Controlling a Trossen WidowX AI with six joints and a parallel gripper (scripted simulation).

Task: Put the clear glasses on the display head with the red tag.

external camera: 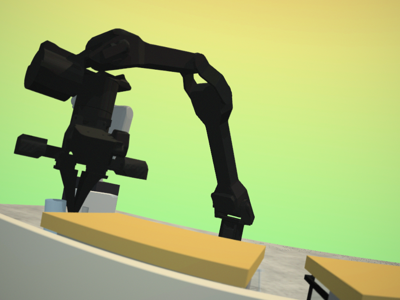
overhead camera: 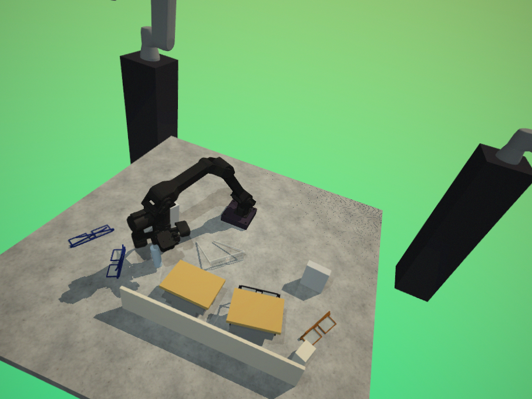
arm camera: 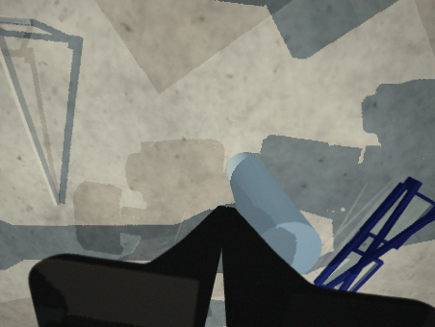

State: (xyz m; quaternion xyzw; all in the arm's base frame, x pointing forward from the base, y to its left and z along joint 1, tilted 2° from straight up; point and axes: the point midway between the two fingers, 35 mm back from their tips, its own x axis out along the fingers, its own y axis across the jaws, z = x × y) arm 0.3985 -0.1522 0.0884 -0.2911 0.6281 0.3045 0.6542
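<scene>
My gripper tip is 10 cm past the small post, 6 cm to the left of it and 6 cm above it. Round my gripper tip: cream wall 30 cm to the left, 20 cm ahead, 3 cm below.
</scene>
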